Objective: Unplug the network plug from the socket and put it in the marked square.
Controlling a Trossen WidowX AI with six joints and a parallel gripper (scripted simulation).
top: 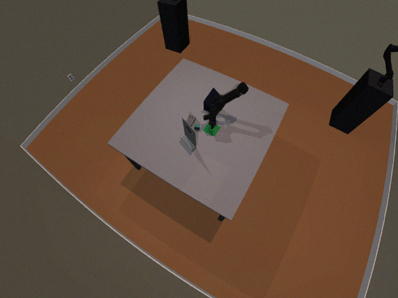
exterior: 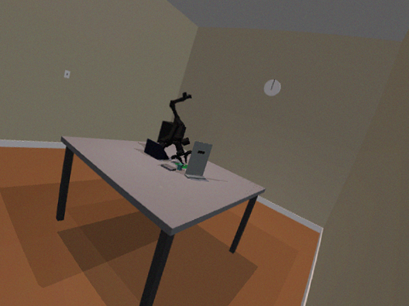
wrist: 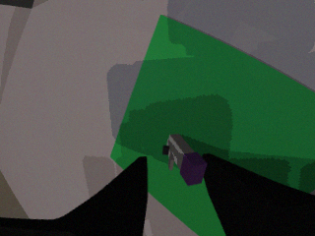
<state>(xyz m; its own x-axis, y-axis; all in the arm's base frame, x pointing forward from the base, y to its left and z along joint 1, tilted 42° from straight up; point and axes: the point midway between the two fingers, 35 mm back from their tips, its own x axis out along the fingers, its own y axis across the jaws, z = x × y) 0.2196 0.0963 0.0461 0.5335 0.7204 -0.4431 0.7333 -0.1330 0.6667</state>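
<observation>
Now: gripper tip right at the network plug. Round my gripper tip: teal block: 50 mm ahead, 130 mm to the right; flat grey piece: 10 mm ahead, 220 mm to the right, 10 mm below; green marked square: 10 mm behind, 20 mm below.
</observation>
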